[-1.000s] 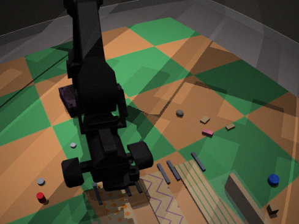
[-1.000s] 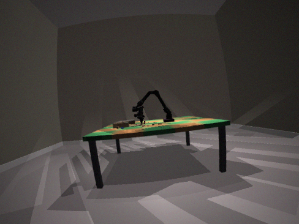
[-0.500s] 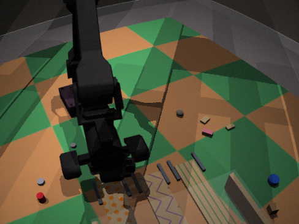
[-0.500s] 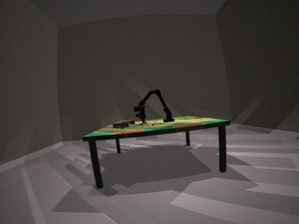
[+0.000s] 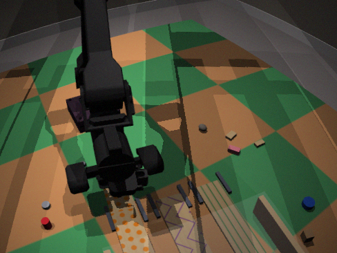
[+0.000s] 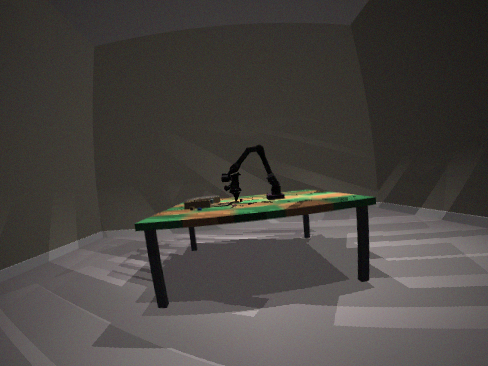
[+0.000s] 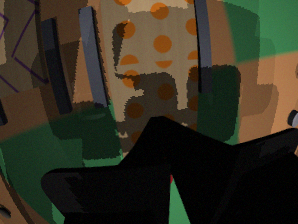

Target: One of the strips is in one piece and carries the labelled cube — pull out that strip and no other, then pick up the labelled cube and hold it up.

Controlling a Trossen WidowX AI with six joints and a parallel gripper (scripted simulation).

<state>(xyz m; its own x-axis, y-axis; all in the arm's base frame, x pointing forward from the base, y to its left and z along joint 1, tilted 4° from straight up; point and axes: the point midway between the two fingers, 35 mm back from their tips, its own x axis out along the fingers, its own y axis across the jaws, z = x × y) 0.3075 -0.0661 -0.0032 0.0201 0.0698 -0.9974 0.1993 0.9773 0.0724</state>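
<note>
The orange-dotted strip lies 90 mm ahead of my gripper tip and 20 mm to the right of it. The rest, counted from my gripper tip: pink block: 300 mm to the left, 20 mm ahead; blue cylinder: 330 mm to the left, 250 mm ahead; grey pebble: 280 mm to the left, 90 mm behind.
</note>
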